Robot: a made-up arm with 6 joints.
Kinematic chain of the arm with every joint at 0, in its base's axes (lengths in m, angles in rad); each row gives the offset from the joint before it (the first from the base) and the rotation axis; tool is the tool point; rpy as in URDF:
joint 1: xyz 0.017 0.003 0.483 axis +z
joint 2: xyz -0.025 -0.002 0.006 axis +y
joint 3: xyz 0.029 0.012 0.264 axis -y
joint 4: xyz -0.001 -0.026 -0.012 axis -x
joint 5: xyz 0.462 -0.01 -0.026 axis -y
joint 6: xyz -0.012 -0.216 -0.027 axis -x
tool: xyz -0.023 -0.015 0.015 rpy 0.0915 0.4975 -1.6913
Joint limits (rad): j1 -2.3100..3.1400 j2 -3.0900..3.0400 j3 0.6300..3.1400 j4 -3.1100..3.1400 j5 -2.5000..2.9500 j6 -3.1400..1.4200
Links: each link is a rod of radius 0.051 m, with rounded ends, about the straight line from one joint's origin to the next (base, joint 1, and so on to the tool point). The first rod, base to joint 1, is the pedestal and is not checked.
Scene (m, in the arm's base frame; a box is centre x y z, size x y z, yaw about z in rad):
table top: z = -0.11
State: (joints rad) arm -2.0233 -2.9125 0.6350 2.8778 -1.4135 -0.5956
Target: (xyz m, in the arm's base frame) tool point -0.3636 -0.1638 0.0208
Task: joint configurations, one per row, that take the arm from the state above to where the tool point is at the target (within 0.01 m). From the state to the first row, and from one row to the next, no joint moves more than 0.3 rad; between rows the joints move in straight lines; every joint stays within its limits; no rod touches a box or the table.
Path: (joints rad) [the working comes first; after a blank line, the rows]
Joints at the target: 0.3331 -1.6993 2.2403 1.5482 -1.0133 -0.8768
Straight joint move there: touches the table top.

1: -1.7594 -2.7295 0.7594 2.6187 -1.3774 -0.5209
2: -1.4954 -2.5465 0.8839 2.3596 -1.3413 -0.4461
3: -1.2315 -2.3636 1.0083 2.1005 -1.3052 -0.3714
4: -0.9675 -2.1806 1.1327 1.8414 -1.2691 -0.2967
5: -0.7036 -1.9976 1.2571 1.5823 -1.2329 -0.2220
6: -0.4444 -1.9230 1.5029 1.5738 -1.1780 -0.3857
7: -0.1853 -1.8484 1.7487 1.5652 -1.1231 -0.5494
8: 0.0739 -1.7738 1.9945 1.5567 -1.0682 -0.7131
9: 0.3331 -1.6993 2.2403 1.5482 -1.0133 -0.8768

